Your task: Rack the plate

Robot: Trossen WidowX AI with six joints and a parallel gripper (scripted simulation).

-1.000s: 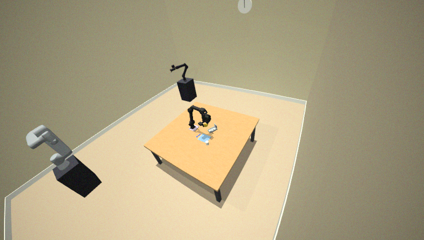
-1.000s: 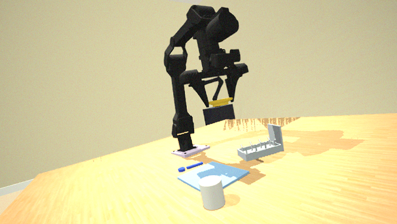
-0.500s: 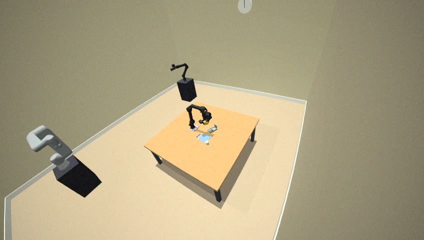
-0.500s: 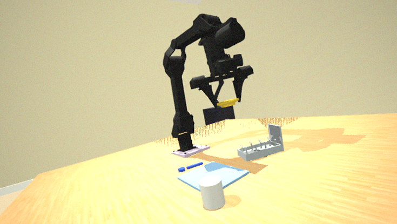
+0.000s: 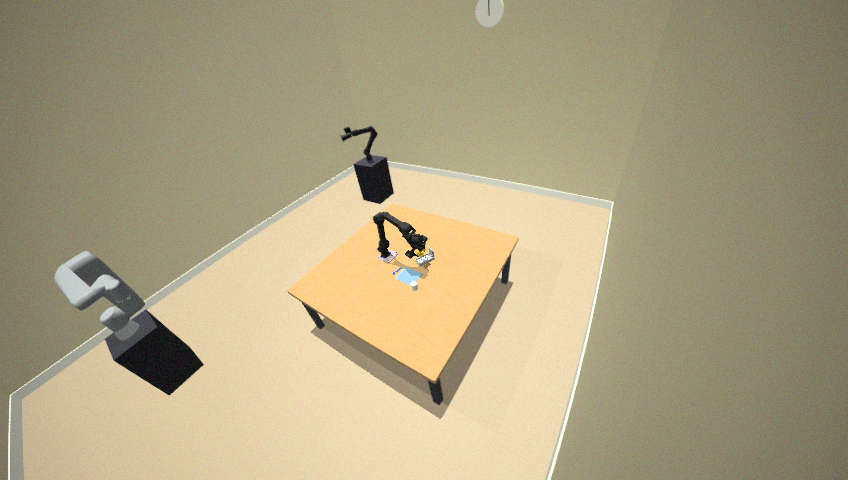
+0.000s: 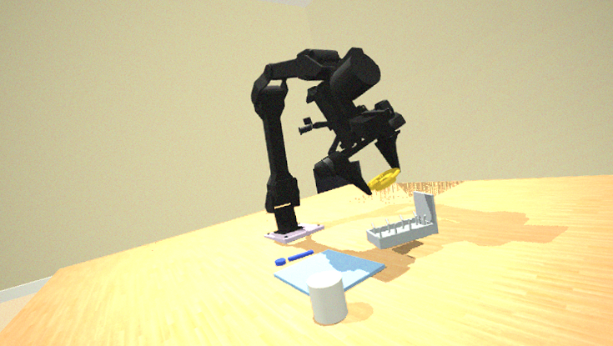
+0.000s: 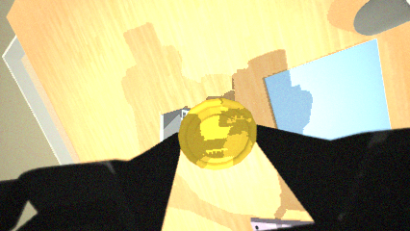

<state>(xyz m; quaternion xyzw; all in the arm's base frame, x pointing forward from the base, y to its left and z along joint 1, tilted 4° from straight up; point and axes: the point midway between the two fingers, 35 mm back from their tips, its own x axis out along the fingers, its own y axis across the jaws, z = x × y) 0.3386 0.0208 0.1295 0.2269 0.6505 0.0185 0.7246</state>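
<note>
Now: gripper tip 2 cm past the grey dish rack, 5 cm to the right of it and 10 cm above it. From my gripper tip the other things lie so: blue spoon 15 cm behind, 14 cm to the right, 12 cm below; yellow plate 1 cm above; white cup 6 cm ahead, 21 cm to the right, 10 cm below.
</note>
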